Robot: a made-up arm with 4 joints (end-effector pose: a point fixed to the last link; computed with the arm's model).
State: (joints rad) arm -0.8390 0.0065 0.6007 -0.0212
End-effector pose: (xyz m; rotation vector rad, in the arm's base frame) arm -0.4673 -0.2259 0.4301 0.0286 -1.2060 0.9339
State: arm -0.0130 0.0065 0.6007 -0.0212
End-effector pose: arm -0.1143 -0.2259 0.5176 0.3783 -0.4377 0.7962
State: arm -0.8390 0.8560 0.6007 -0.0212
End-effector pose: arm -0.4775 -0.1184 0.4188 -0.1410 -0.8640 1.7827
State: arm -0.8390 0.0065 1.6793 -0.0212
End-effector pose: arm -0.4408 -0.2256 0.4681 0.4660 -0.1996 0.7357
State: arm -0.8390 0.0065 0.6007 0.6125
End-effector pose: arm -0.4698 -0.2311 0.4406 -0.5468 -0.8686 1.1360
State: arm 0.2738 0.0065 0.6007 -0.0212
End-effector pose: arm 0.0089 -0.2259 0.4776 0.4846 -0.1696 0.7286
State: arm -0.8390 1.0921 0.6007 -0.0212
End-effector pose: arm -0.4906 -0.0943 0.4042 -0.1910 -0.7342 2.0062
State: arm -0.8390 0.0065 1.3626 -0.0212
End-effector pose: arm -0.4527 -0.2257 0.4603 0.3489 -0.4960 0.8089
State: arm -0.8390 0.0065 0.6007 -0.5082
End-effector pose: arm -0.4662 -0.2181 0.4253 0.4803 -1.4114 0.7280
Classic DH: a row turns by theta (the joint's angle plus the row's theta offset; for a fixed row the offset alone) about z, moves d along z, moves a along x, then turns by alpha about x. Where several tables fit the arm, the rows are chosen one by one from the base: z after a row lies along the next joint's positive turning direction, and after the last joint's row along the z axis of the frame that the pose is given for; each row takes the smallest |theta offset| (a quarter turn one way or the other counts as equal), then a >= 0, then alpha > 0; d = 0 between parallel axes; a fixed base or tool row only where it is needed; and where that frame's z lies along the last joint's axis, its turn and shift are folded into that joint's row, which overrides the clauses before.
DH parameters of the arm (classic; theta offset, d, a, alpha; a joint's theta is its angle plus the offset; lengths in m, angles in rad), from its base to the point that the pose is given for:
base (fixed): 0 0.071 -0.191 -1.5708
joint 1: 0 -0.189 -0.044 1.5708
joint 2: 0 0.41 0.154 -1.5708
joint 3: -1.5708 -0.024 0.027 1.5708
joint 4: 0.896 0.0442 -0.0191 0.8444
tool (fixed): -0.3218 -0.0019 0 0

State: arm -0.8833 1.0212 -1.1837 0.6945
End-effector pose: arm -0.4516 -0.1145 0.3525 0.9209 2.4410 -1.2500
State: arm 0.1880 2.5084 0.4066 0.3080
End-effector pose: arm -0.2238 -0.0835 0.5295 -0.8547 0.1529 -2.6048
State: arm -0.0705 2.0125 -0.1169 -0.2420
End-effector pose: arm -0.2800 -0.0747 0.4816 1.4954 -0.5578 2.5254
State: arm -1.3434 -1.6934 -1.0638 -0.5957
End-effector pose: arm -0.5775 -0.3105 0.0707 -1.3665 -2.5871 -1.1416
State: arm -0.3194 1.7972 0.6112 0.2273
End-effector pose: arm -0.3636 -0.0543 0.4868 0.0759 -0.1019 2.7759
